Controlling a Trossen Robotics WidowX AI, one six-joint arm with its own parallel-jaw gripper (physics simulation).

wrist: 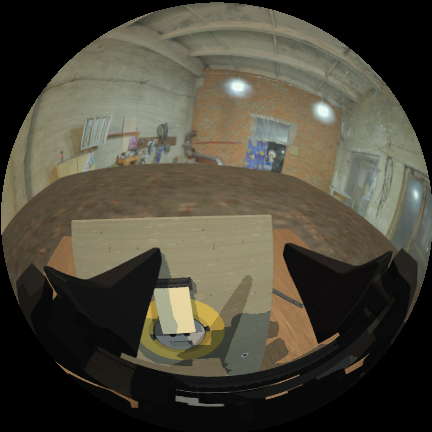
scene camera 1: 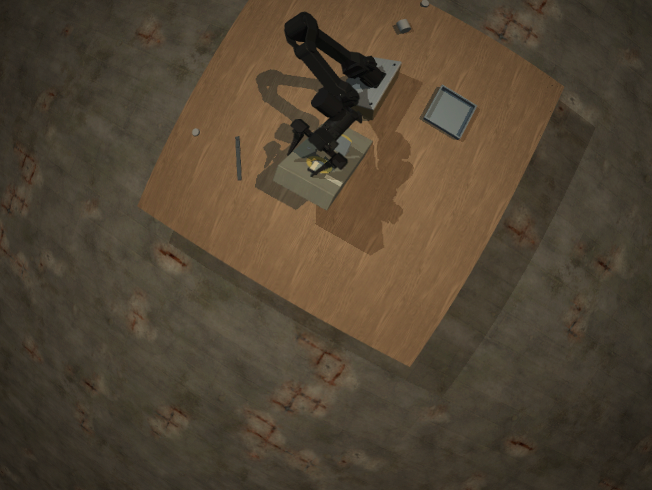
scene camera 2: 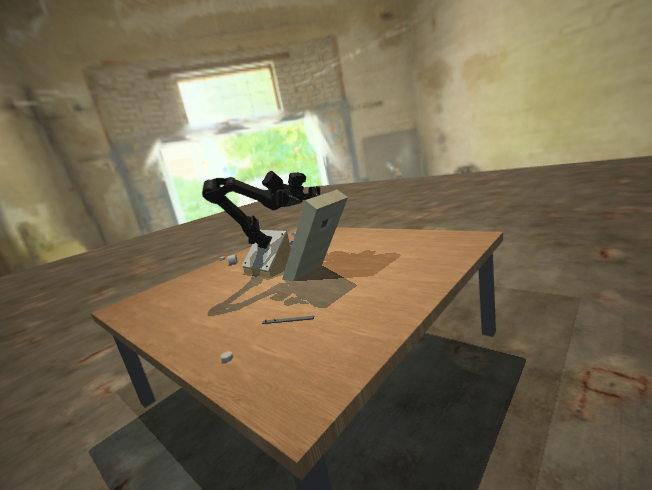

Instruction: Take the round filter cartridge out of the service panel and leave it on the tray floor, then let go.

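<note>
The service panel (scene camera 1: 303, 187) (scene camera 2: 316, 237) (wrist: 225, 235) is a grey-green slab leaning on the table. In the wrist view, the round filter cartridge (wrist: 172, 341) shows as a grey disc in the panel's face, inside a yellow ring (wrist: 215, 327). A pale block (wrist: 175, 310) (scene camera 1: 316, 165) stands out over the disc and hides part of it. My gripper (scene camera 1: 300, 163) (scene camera 2: 317, 192) (wrist: 223, 253) is wide open and empty at the panel's face. In the wrist view the block shows close to the left finger, far from the right one. The tray (scene camera 1: 449, 112) is shallow, blue-rimmed and empty.
The arm's base stands on a silver-topped wedge (scene camera 1: 387, 79) behind the panel. A thin dark bar (scene camera 1: 238, 158) (scene camera 2: 288, 319) (wrist: 288, 298) lies on the table. A small round piece (scene camera 1: 195, 132) (scene camera 2: 226, 356) lies beyond it. A short grey cylinder (scene camera 1: 403, 26) (scene camera 2: 231, 259) lies past the wedge.
</note>
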